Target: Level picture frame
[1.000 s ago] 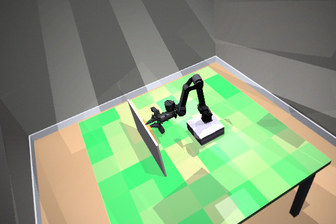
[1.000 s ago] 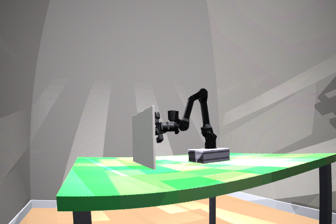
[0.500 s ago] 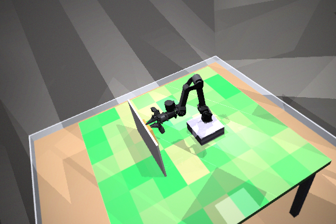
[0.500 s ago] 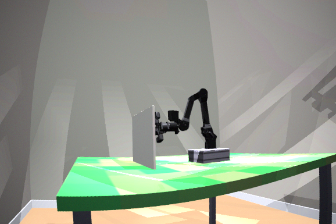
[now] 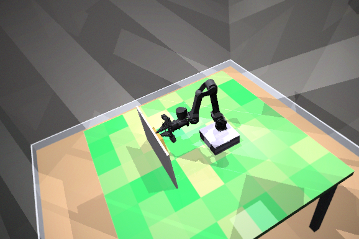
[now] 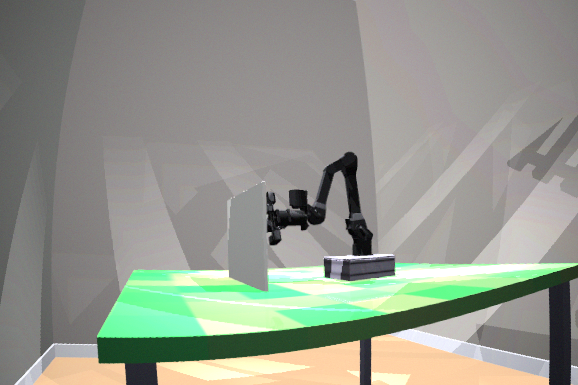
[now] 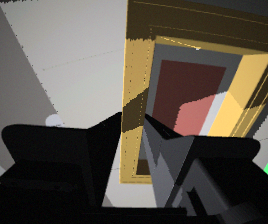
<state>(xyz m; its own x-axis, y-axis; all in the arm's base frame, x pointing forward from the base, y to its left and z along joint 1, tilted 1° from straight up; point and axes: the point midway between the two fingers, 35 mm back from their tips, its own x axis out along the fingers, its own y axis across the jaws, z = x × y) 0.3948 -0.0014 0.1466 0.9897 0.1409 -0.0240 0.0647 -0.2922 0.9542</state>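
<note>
Right now the picture frame is 2 cm to the left of my gripper tip and 5 cm below it. Also, from my gripper tip: wall panel 2 cm ahead, 2 cm to the left, 7 cm below.
</note>
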